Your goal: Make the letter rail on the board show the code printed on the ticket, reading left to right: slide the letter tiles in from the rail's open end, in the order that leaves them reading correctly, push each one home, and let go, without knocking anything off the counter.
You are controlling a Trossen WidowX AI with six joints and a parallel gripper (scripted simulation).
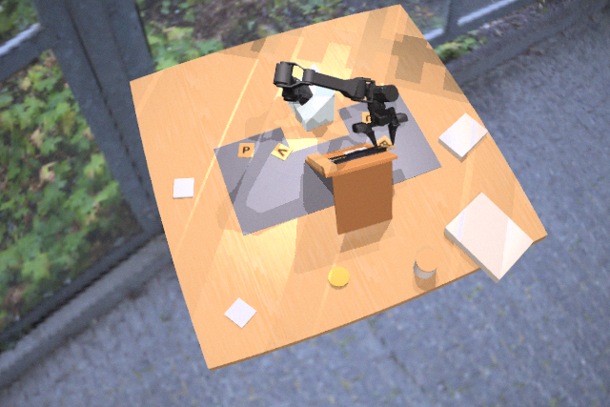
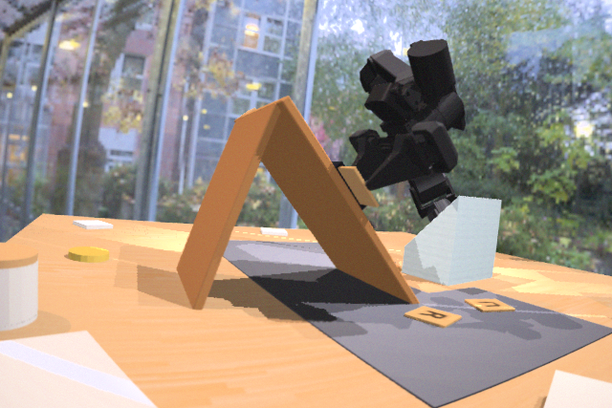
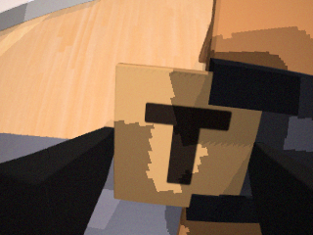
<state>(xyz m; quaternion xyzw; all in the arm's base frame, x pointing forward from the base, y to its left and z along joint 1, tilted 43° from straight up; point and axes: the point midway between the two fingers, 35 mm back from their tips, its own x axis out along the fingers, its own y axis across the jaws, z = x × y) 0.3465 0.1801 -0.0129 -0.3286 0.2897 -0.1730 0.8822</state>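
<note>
Right now the white ticket is 70 mm behind my gripper tip, 70 mm to the right of it and 80 mm below it. Also, from my gripper tip: t tile: right at my gripper tip; grey mat: 170 mm behind, 150 mm to the right, 170 mm below.
</note>
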